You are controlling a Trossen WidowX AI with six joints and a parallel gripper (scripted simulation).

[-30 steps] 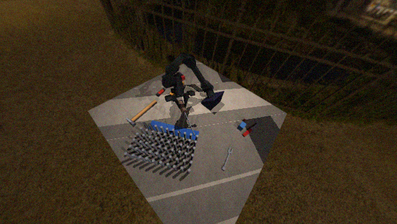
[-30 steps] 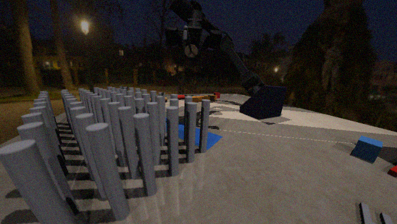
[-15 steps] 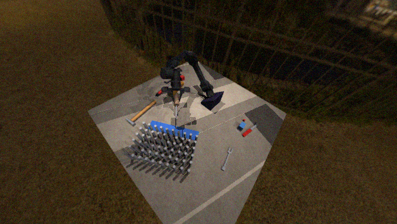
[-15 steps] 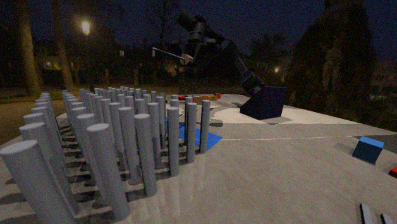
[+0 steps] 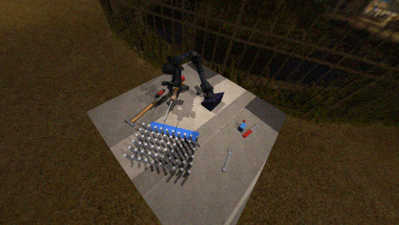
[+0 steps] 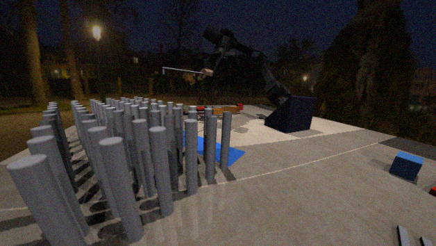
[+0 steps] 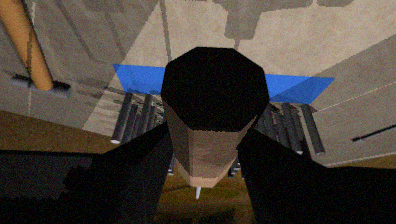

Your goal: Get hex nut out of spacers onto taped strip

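The blue taped strip lies 12 cm ahead of my gripper tip, 14 cm to the left of it and 19 cm below it. Round my gripper tip: orange piece 17 cm behind, 21 cm to the right, 18 cm below; then grey wrench 3 cm behind, 56 cm to the left, 19 cm below; then long hook tool 8 cm ahead, 6 cm to the left.
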